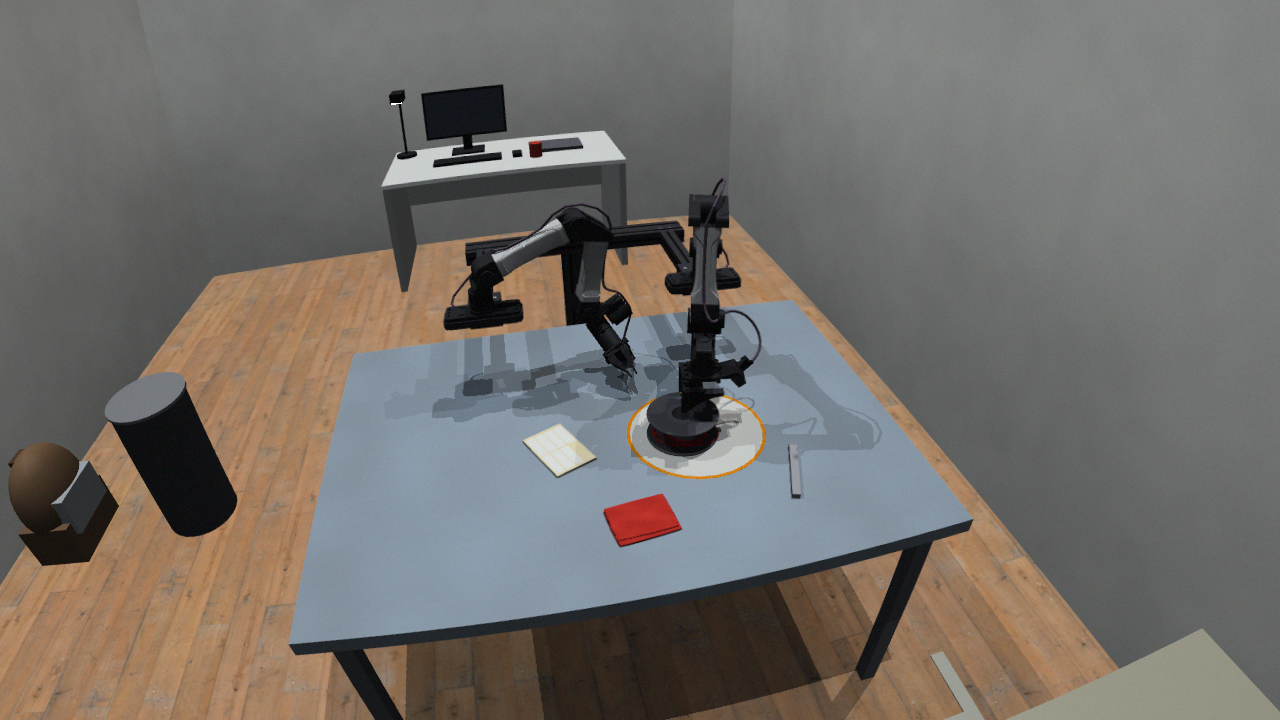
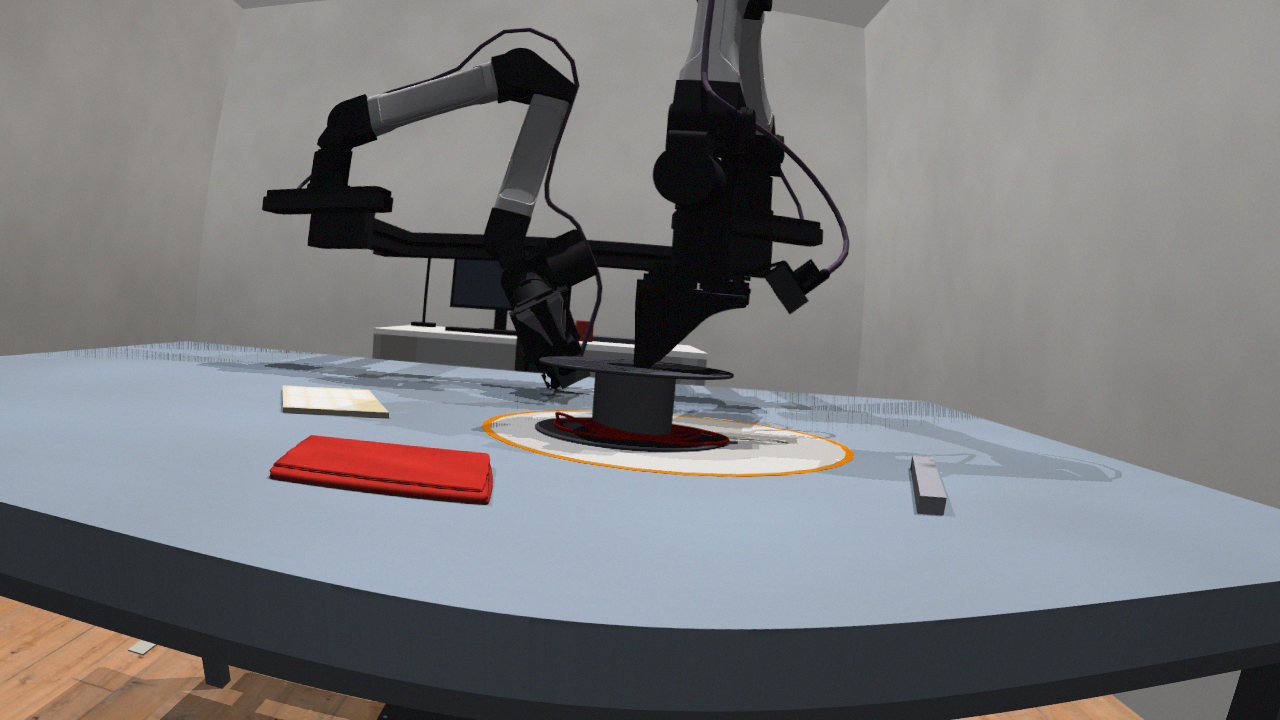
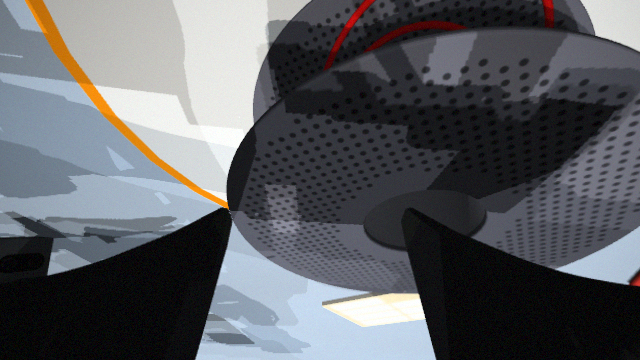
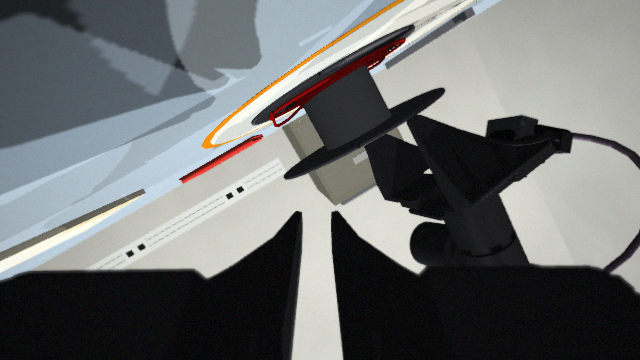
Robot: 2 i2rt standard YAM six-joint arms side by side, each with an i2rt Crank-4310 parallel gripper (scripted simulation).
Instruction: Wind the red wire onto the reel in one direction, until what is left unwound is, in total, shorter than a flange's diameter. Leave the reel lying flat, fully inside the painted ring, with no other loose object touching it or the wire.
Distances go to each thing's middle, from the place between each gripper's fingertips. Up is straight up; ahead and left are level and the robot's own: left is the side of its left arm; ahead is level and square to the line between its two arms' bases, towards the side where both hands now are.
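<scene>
Positions relative to my left hand (image 2: 647, 366): cream gridded tile (image 2: 299, 400), 20 mm ahead, 330 mm to the right, 70 mm below; grey bar (image 2: 930, 497), 270 mm ahead, 190 mm to the left, 60 mm below; orange painted ring (image 2: 485, 425), 50 mm ahead, 20 mm to the left, 70 mm below; dark reel (image 2: 629, 399), 50 mm ahead, 20 mm to the right, 40 mm below.
Relative to my right hand (image 2: 560, 347): the tile, 170 mm ahead, 240 mm to the right, 70 mm below; the bar, 420 mm ahead, 280 mm to the left, 60 mm below; the ring, 200 mm ahead, 110 mm to the left, 70 mm below; the reel, 200 mm ahead, 70 mm to the left, 40 mm below.
</scene>
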